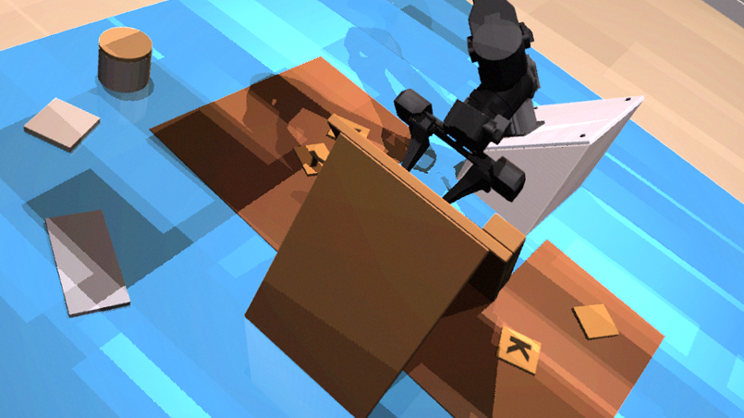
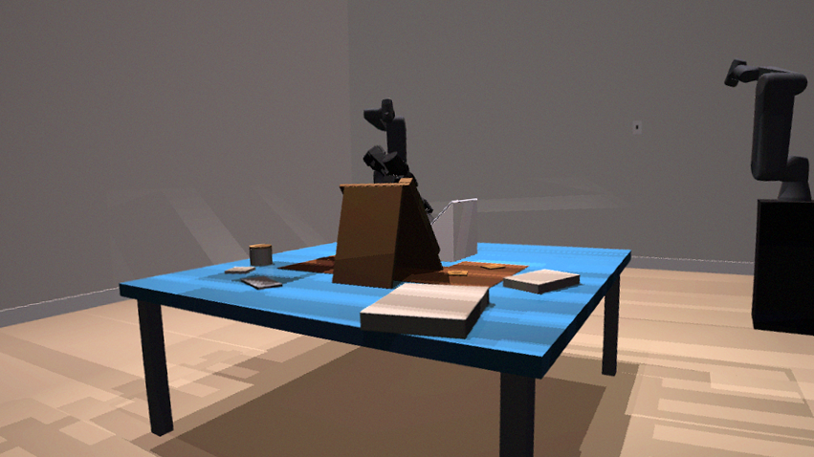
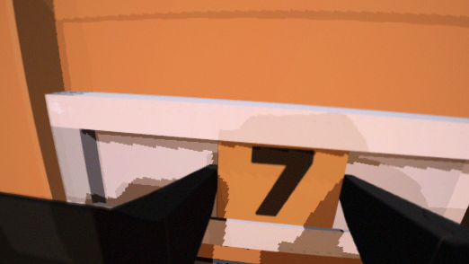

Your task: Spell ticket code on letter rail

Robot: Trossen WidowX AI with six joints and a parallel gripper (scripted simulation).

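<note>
Now: gripper tip 5 cm past the white ticket, 2 cm to the left of it and 8 cm above it. The rest, counted from my gripper tip: grey card (30 cm ahead, 23 cm to the right, 17 cm below); then brown mat (15 cm behind, 2 cm to the right, 18 cm below); then pale block (7 cm behind, 48 cm to the left, 17 cm below).
</note>
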